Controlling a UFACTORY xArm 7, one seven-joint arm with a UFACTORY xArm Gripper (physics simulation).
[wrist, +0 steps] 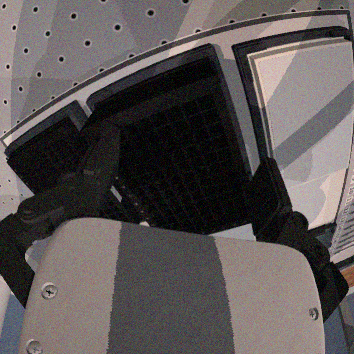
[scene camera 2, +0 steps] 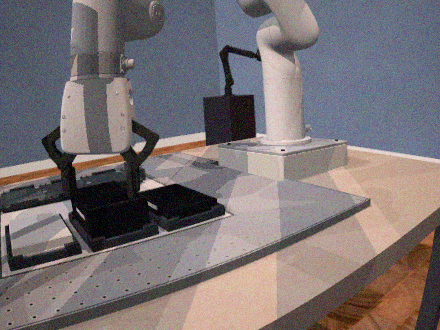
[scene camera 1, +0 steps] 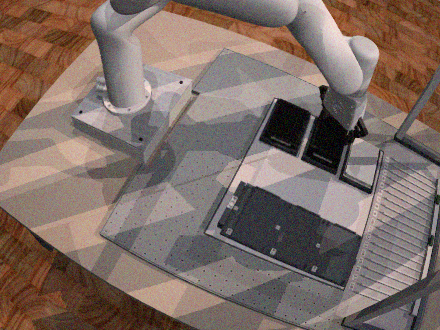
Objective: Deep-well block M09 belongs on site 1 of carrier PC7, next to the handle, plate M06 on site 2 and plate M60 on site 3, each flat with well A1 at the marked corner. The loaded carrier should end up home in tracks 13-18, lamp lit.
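Pixels of known places: gripper, fingertip midpoint: (wrist: pixel 189 159) (scene camera 2: pixel 101 196) (scene camera 1: pixel 336 129); arm's base, link origin: (scene camera 2: pixel 286 142) (scene camera 1: pixel 126 95).
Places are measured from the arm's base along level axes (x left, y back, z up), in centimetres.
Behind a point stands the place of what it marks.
Observation:
A tall black block (scene camera 1: pixel 322 150) @[x -1.2, y -48.8, z 0.8 cm] (scene camera 2: pixel 115 215) @[x 10.4, y -52.2, z -0.5 cm] (wrist: pixel 175 165) @[x 5.8, y -50.9, z 0.6 cm], which looks like deep-well block M09, sits in a dark holder between two lower plates. A low black plate (scene camera 1: pixel 287 122) @[x 6.1, y -39.5, z -2.2 cm] (scene camera 2: pixel 185 201) @[x 10.2, y -40.3, z -1.9 cm] (wrist: pixel 44 150) @[x 11.1, y -41.4, z -2.0 cm] and a white plate (scene camera 1: pixel 364 161) @[x 1.6, y -61.7, z -1.9 cm] (scene camera 2: pixel 40 232) @[x 4.7, y -61.6, z -1.9 cm] (wrist: pixel 310 115) @[x 3.0, y -61.0, z -1.9 cm] stand in their own holders; which is M06 or M60 cannot be read. My gripper (scene camera 2: pixel 102 200) @[x 6.1, y -51.9, z 1.1 cm] (wrist: pixel 189 159) @[x 6.1, y -51.9, z 1.1 cm] is open, pointing down, with its fingers lowered on either side of the tall block. The dark carrier (scene camera 1: pixel 295 235) @[x -21.9, y -46.9, z -3.4 cm] (scene camera 2: pixel 30 192) @[x -25.5, y -55.4, z -3.4 cm] lies apart from the plates, with no plates on it. Well A1 marks are not legible.
A white board (scene camera 1: pixel 312 187) @[x -8.4, y -48.9, z -4.5 cm] lies under the carrier and the holders, on a grey perforated mat (scene camera 1: pixel 155 215) @[x -25.6, y -16.9, z -4.5 cm] (scene camera 2: pixel 300 210) @[x 22.3, y -28.2, z -4.5 cm]. At the right of scene camera 1 is a lined track deck (scene camera 1: pixel 400 220) @[x -11.0, y -75.6, z -4.0 cm] with grey frame bars (scene camera 1: pixel 419 107) @[x 14.5, y -73.9, z 12.1 cm] beside it. No lit lamp can be made out.

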